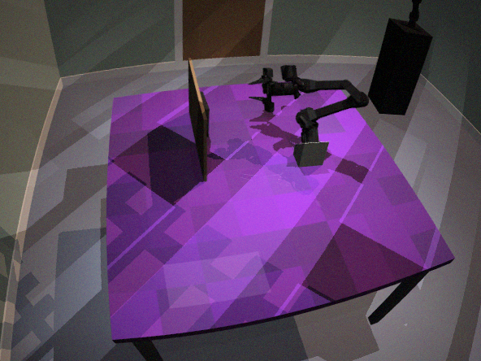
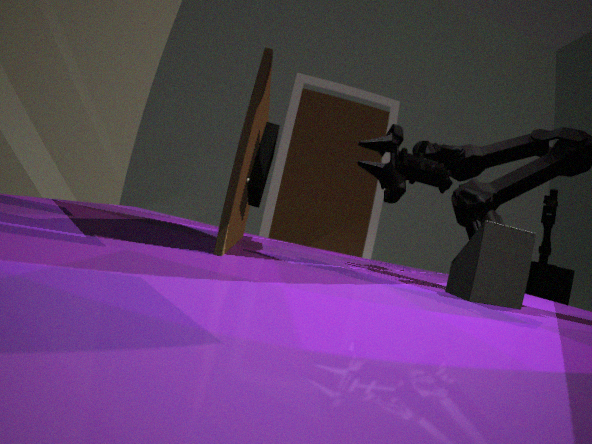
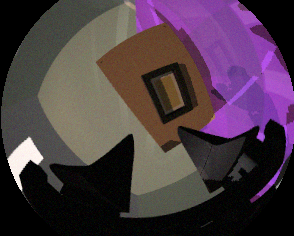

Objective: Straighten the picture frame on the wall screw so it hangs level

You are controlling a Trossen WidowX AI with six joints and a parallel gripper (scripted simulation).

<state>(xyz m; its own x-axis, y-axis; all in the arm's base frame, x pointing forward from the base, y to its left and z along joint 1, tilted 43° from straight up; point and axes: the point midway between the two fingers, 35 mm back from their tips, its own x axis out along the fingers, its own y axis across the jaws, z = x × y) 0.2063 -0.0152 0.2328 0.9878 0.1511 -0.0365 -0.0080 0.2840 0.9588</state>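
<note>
Right now my gripper tip is 20 cm short of the dark picture frame, 9 cm above it and 4 cm to the right of it. Also, from my gripper tip: wooden wall panel (21 cm ahead, 9 cm below, 4 cm to the left).
</note>
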